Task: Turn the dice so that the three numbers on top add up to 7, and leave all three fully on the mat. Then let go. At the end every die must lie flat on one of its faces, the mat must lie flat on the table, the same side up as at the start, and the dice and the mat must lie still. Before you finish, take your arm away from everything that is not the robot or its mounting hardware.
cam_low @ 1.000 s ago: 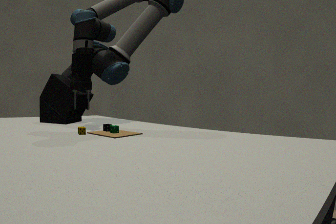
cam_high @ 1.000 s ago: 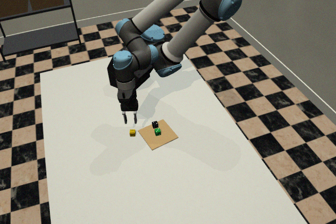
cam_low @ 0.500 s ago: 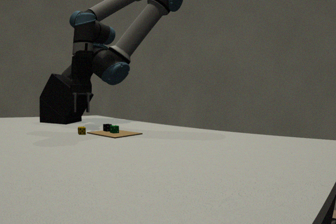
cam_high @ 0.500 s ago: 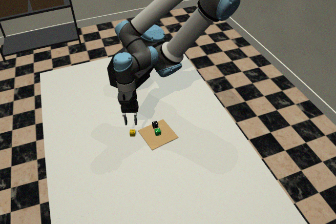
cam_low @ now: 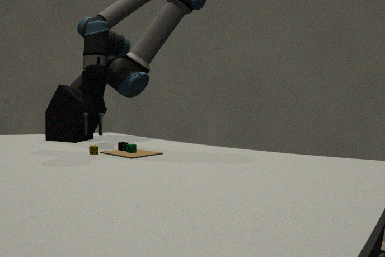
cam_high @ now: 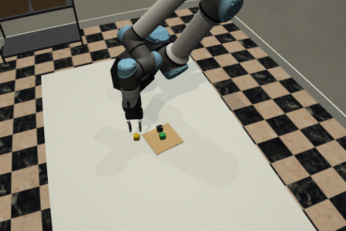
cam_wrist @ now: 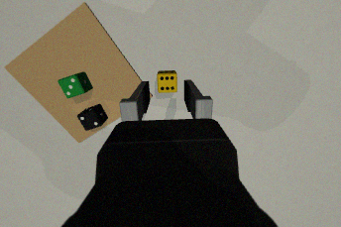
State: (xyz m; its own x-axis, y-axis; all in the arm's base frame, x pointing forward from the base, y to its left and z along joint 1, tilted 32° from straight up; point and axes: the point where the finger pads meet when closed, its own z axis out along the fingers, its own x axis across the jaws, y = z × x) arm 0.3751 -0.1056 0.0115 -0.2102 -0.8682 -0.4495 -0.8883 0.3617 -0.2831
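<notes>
Right now the yellow die is 6 cm below my hand. The rest, counted from my hand: black die 11 cm to the left, 6 cm below, 2 cm behind; tan mat 11 cm to the left, 7 cm below, 3 cm ahead; green die 11 cm to the left, 6 cm below, 3 cm ahead.
</notes>
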